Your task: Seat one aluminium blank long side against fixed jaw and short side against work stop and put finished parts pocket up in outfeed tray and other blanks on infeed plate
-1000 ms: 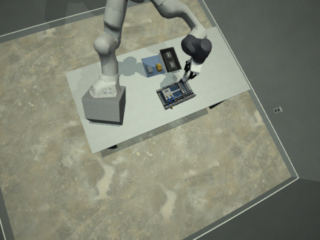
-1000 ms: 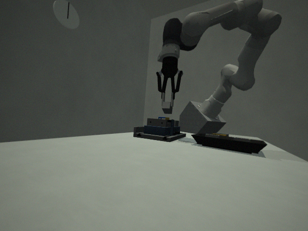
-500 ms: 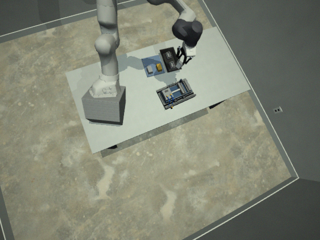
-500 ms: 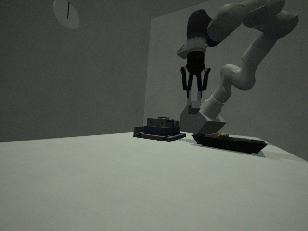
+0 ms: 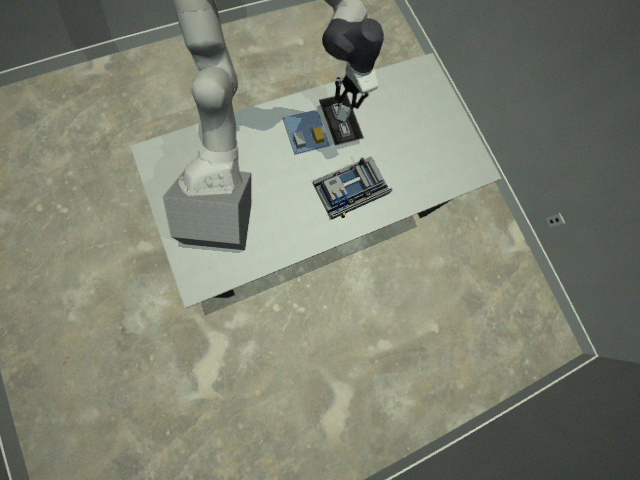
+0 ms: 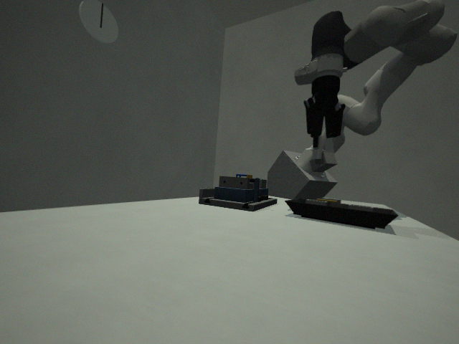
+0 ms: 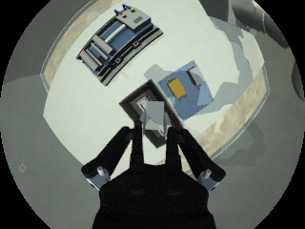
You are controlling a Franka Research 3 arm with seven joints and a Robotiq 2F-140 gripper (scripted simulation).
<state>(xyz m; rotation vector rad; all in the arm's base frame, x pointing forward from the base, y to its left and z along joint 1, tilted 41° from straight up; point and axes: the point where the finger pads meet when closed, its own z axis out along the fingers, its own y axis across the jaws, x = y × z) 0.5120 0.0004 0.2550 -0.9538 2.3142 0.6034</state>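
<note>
Right now my hand is 100 mm past the brass blank, 10 mm to the right of it and 170 mm above it.
</note>
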